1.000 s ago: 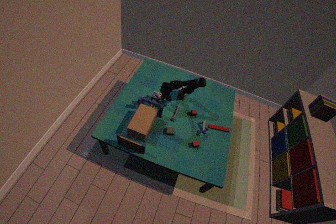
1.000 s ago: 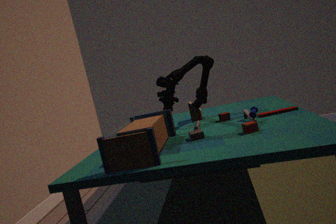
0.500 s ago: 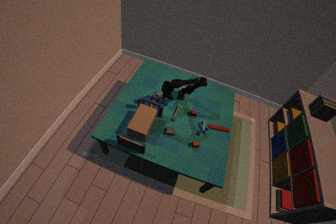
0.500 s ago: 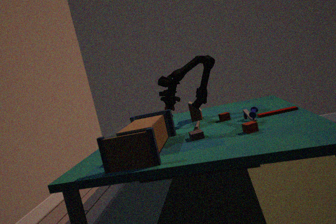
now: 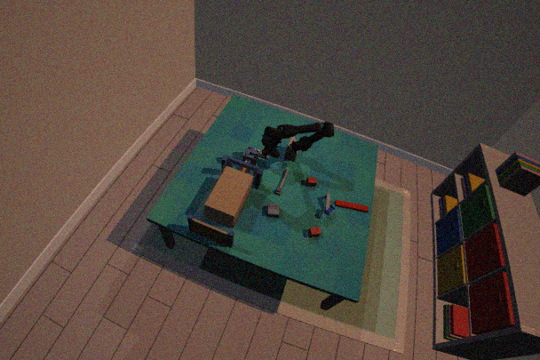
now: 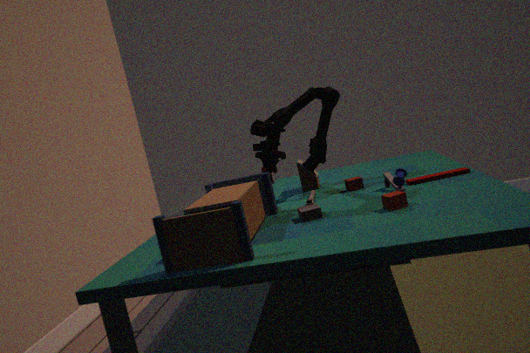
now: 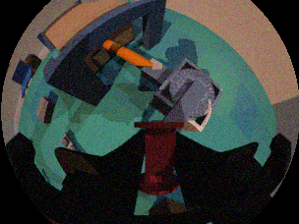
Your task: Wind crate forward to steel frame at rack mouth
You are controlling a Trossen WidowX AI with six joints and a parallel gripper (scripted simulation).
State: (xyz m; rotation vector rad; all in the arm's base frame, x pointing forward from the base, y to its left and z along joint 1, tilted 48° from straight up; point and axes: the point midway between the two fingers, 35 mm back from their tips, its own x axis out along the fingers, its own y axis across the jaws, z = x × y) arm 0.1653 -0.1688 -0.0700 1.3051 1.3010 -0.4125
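The red-knobbed handle lies 10 mm behind my gripper tip, 20 mm to the right of it and 30 mm below it. The rest, counted from my gripper tip: red knob (10 mm behind, 10 mm to the left); then winch (30 mm behind, 90 mm to the right, 100 mm below); then steel frame (140 mm ahead, 100 mm to the right, 30 mm below).
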